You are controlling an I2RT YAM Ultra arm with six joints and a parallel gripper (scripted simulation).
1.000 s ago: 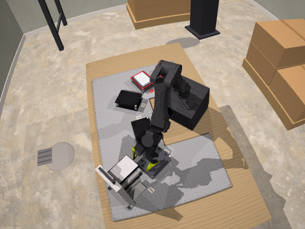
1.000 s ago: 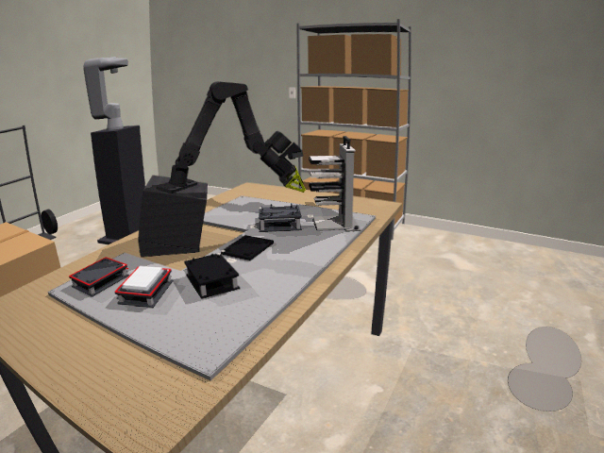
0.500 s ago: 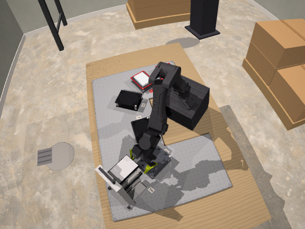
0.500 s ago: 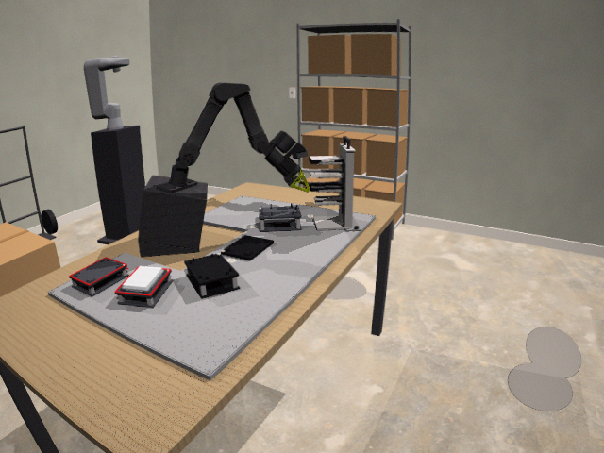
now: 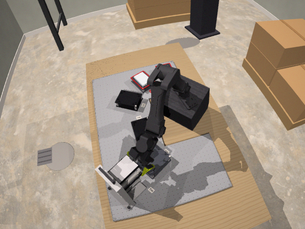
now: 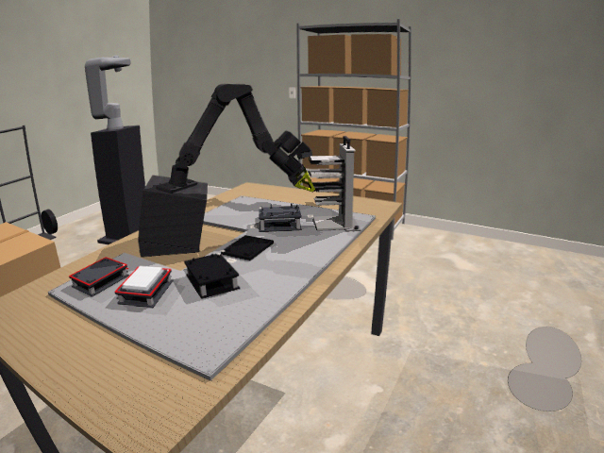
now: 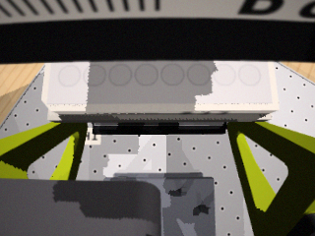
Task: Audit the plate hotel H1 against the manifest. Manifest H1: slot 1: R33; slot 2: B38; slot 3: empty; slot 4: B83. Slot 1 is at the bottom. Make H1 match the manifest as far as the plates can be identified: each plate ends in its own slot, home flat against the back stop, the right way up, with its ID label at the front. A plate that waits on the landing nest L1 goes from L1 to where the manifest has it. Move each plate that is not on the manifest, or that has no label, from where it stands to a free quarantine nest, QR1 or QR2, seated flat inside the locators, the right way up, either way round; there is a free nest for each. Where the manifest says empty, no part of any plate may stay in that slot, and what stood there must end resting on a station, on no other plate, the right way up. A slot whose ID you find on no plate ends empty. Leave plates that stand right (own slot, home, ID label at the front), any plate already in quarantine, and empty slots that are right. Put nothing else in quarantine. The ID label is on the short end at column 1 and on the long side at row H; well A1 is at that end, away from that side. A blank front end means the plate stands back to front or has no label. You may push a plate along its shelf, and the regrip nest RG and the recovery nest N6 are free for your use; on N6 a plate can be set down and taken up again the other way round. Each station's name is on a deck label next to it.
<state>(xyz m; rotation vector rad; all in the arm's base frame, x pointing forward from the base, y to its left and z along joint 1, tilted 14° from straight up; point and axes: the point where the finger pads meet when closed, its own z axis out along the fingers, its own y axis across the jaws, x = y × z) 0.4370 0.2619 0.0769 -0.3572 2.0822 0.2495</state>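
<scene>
Now: the dark well plate 60 mm ahead of my hand and 20 mm to the left of it. From my hand the other things lie so: hotel upright post (130 mm ahead, 50 mm to the left); H1 deck label (160 mm below, 90 mm to the left, 30 mm behind); regrip nest (120 mm behind, 100 mm below, 50 mm to the right).
</scene>
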